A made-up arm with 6 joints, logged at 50 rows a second.
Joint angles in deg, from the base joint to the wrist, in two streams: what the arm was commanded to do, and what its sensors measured. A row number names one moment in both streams.
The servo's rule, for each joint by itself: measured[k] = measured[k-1] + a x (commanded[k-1-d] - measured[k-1]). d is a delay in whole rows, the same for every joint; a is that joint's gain. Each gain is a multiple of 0.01, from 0.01 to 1. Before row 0 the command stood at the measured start. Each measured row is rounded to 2 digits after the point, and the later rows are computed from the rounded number. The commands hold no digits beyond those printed.
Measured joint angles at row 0:
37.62, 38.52, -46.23, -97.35, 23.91, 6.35
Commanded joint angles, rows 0 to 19:
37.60, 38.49, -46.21, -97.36, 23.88, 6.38
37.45, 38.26, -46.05, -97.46, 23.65, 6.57
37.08, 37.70, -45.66, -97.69, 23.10, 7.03
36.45, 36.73, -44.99, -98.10, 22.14, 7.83
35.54, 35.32, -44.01, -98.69, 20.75, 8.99
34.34, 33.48, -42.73, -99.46, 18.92, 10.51
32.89, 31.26, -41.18, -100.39, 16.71, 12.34
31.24, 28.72, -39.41, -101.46, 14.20, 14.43
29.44, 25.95, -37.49, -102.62, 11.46, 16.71
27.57, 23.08, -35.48, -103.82, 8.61, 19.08
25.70, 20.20, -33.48, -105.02, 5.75, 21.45
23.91, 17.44, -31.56, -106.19, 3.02, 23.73
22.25, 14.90, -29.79, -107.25, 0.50, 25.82
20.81, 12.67, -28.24, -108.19, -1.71, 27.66
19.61, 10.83, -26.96, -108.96, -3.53, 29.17
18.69, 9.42, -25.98, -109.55, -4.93, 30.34
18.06, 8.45, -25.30, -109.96, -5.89, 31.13
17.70, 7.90, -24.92, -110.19, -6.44, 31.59
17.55, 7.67, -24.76, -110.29, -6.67, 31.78
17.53, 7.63, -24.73, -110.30, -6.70, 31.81
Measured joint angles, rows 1 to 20:
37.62, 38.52, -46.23, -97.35, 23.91, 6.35
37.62, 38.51, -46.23, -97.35, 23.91, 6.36
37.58, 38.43, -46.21, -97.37, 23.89, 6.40
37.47, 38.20, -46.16, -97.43, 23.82, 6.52
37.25, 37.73, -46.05, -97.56, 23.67, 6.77
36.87, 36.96, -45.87, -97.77, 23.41, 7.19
36.31, 35.85, -45.59, -98.09, 23.01, 7.82
35.56, 34.38, -45.19, -98.53, 22.44, 8.68
34.61, 32.57, -44.67, -99.09, 21.70, 9.77
33.47, 30.45, -44.02, -99.76, 20.78, 11.09
32.17, 28.09, -43.25, -100.53, 19.68, 12.61
30.75, 25.57, -42.37, -101.38, 18.43, 14.29
29.25, 22.97, -41.40, -102.29, 17.04, 16.08
27.71, 20.39, -40.36, -103.23, 15.55, 17.93
26.19, 17.92, -39.27, -104.17, 14.00, 19.78
24.74, 15.65, -38.16, -105.08, 12.42, 21.56
23.41, 13.66, -37.06, -105.93, 10.86, 23.23
22.23, 11.99, -36.00, -106.70, 9.35, 24.73
21.23, 10.68, -35.00, -107.36, 7.93, 26.03
20.42, 9.72, -34.08, -107.92, 6.62, 27.12
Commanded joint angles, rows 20 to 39:
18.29, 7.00, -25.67, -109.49, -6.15, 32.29
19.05, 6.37, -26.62, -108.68, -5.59, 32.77
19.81, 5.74, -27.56, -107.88, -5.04, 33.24
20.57, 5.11, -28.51, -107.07, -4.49, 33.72
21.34, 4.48, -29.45, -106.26, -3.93, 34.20
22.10, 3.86, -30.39, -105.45, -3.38, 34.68
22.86, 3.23, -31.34, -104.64, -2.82, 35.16
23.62, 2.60, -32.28, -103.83, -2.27, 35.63
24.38, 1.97, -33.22, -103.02, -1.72, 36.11
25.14, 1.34, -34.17, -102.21, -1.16, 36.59
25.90, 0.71, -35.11, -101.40, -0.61, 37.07
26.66, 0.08, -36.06, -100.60, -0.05, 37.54
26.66, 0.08, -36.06, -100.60, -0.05, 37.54
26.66, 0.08, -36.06, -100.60, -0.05, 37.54
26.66, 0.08, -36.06, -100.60, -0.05, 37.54
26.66, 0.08, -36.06, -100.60, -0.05, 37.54
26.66, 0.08, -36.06, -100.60, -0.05, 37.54
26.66, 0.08, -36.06, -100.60, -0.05, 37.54
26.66, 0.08, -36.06, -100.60, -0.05, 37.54
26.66, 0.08, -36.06, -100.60, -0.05, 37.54
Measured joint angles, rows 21 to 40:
19.78, 9.05, -33.24, -108.37, 5.42, 28.01
19.45, 8.39, -32.56, -108.58, 4.38, 28.82
19.36, 7.74, -32.03, -108.60, 3.48, 29.57
19.46, 7.10, -31.63, -108.46, 2.71, 30.27
19.70, 6.46, -31.35, -108.20, 2.06, 30.93
20.06, 5.83, -31.18, -107.83, 1.52, 31.55
20.51, 5.20, -31.11, -107.38, 1.08, 32.14
21.03, 4.57, -31.13, -106.86, 0.73, 32.71
21.60, 3.94, -31.23, -106.28, 0.46, 33.26
22.21, 3.31, -31.41, -105.66, 0.26, 33.80
22.85, 2.68, -31.66, -105.00, 0.13, 34.33
23.52, 2.05, -31.97, -104.32, 0.06, 34.85
24.21, 1.42, -32.34, -103.61, 0.05, 35.36
24.75, 0.99, -32.67, -103.04, 0.04, 35.77
25.17, 0.70, -32.98, -102.58, 0.03, 36.11
25.50, 0.50, -33.26, -102.20, 0.02, 36.38
25.76, 0.37, -33.51, -101.90, 0.01, 36.60
25.96, 0.28, -33.74, -101.65, 0.00, 36.78
26.11, 0.22, -33.95, -101.45, 0.00, 36.92
26.23, 0.18, -34.14, -101.29, 0.00, 37.04

